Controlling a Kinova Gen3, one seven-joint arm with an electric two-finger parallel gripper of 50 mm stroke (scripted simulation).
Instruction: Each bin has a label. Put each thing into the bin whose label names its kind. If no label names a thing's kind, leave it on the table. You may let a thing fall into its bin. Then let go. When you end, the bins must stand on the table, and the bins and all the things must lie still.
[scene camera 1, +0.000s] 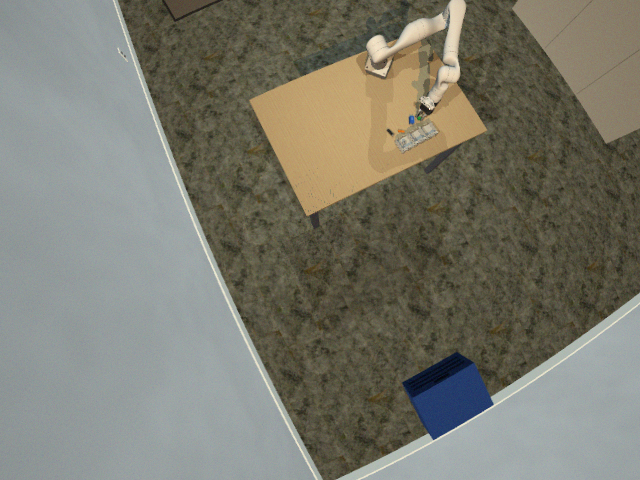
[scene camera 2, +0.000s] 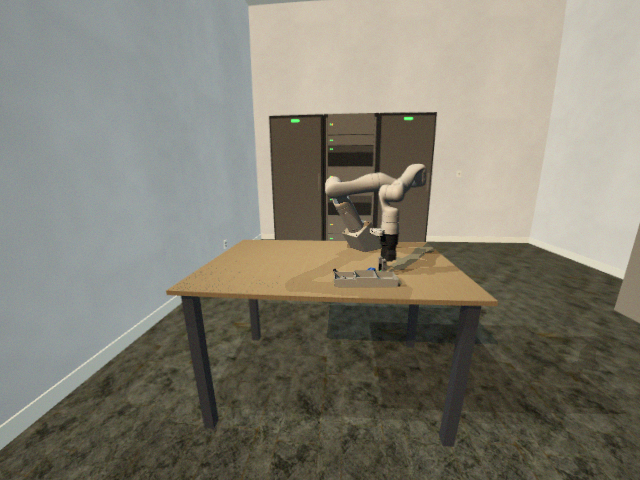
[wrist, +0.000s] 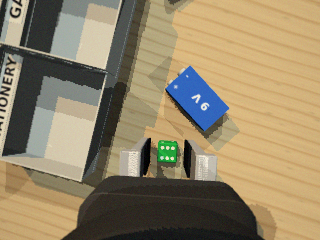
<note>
In view: the gripper (wrist: 167, 151), a bin (scene camera 2: 359, 278) and a blue 9V battery (wrist: 189, 90).
The bin also shows in the wrist view (wrist: 57, 98).
</note>
